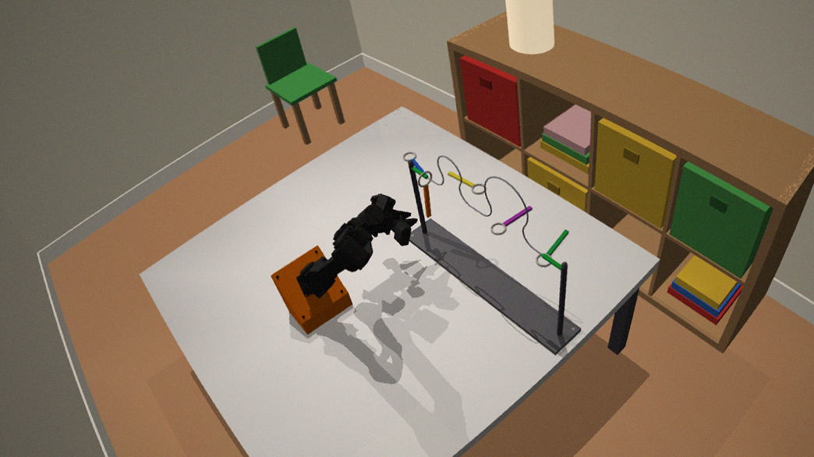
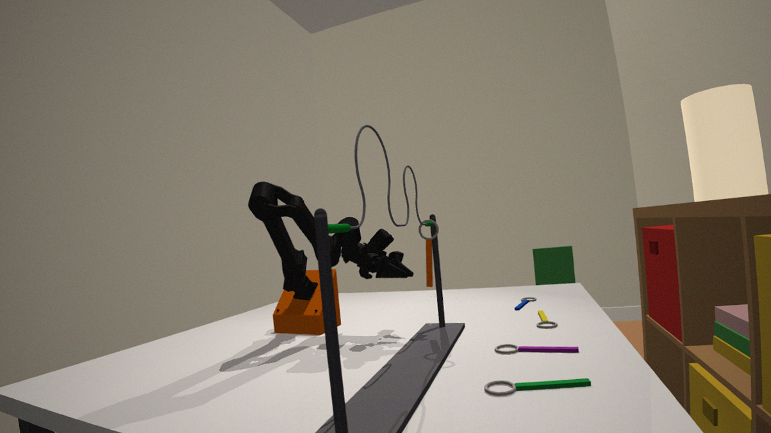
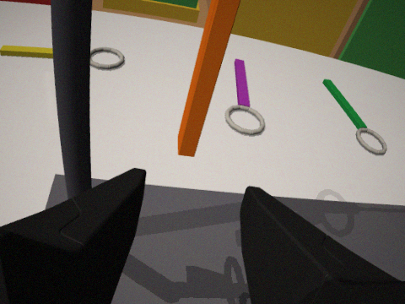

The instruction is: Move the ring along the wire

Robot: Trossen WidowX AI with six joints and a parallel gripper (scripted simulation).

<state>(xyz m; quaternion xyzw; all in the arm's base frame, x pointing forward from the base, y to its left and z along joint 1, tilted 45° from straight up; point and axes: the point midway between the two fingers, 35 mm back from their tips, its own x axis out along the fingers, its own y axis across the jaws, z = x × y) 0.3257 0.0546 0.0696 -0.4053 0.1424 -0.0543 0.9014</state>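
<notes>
The ring with orange handle lies 7 cm above my gripper tip and 6 cm ahead of it. From my gripper tip the other things lie so: purple-handled ring 29 cm ahead, 16 cm below, 8 cm to the right; green-handled ring 32 cm ahead, 26 cm to the right, 16 cm below.
</notes>
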